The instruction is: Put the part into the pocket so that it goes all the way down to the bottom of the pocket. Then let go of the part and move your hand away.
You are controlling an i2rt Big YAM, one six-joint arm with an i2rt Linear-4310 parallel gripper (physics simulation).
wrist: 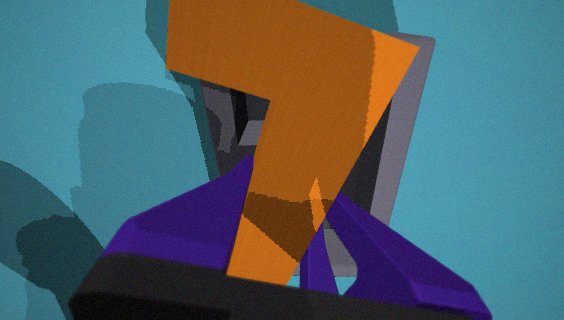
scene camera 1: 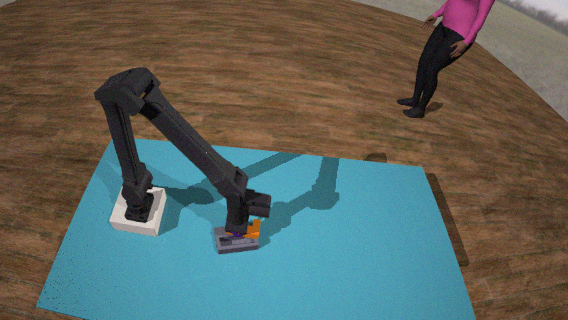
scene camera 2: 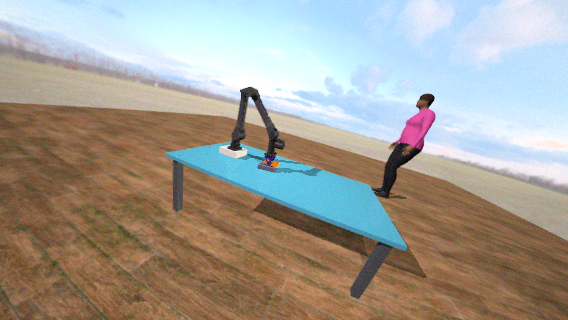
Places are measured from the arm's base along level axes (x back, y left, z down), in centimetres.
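Where they show: gripper, between the fingertips: [wrist: 279, 174] [scene camera 1: 238, 232] [scene camera 2: 269, 164]; arm's base, origin of its link: [scene camera 1: 140, 207] [scene camera 2: 234, 148].
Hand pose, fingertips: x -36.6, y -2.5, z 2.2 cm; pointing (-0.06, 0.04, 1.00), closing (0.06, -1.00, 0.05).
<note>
Each offset is from my fingertips to the top centre of the thing. Level surfaces: height alone.
The orange L-shaped part {dx -1.5, dy +1.3, dz -3.6 cm} [scene camera 1: 255, 229] [scene camera 2: 274, 164] [wrist: 305, 90] is held between the purple fingers of my gripper [scene camera 1: 238, 234] [scene camera 2: 270, 160] [wrist: 279, 174], which is shut on its long leg. The grey block with the pocket {dx +0.7, dy -1.7, dz -0.2 cm} [scene camera 1: 237, 249] [scene camera 2: 267, 168] [wrist: 405, 135] lies on the table right under the part. In the wrist view the part lies across the block, turned relative to its long sides, and its short leg reaches out past the block's left edge. Dark pocket openings show on both sides of the part. The part hides most of the pocket, and its exact height over the block is hard to tell.
The arm's white base [scene camera 1: 135, 227] [scene camera 2: 233, 152] stands on the blue table {dz +3.4 cm} [scene camera 1: 350, 240] [scene camera 2: 320, 195], left of the block in scene camera 1. A person in a pink top [scene camera 1: 462, 20] [scene camera 2: 418, 127] stands on the wooden floor beyond the table.
</note>
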